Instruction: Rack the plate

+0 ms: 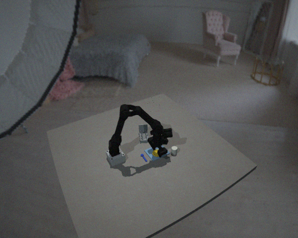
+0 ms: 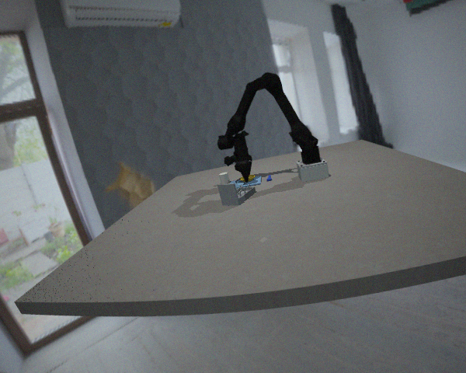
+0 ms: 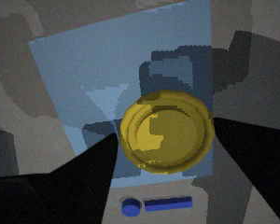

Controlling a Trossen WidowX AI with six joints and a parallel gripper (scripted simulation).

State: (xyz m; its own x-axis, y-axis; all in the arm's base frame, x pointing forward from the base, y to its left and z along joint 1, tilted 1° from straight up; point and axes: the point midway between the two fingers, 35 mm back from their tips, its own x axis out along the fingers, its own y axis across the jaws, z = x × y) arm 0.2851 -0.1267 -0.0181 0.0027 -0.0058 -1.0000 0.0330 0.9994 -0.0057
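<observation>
Right now the grey dish rack is 20 mm ahead of my gripper tip, 230 mm to the left of it and 10 mm above it. Round my gripper tip: yellow plate 10 mm above; blue spoon 100 mm behind, 30 mm to the left, 10 mm below; white cup 120 mm ahead, 50 mm to the right, 20 mm above.
</observation>
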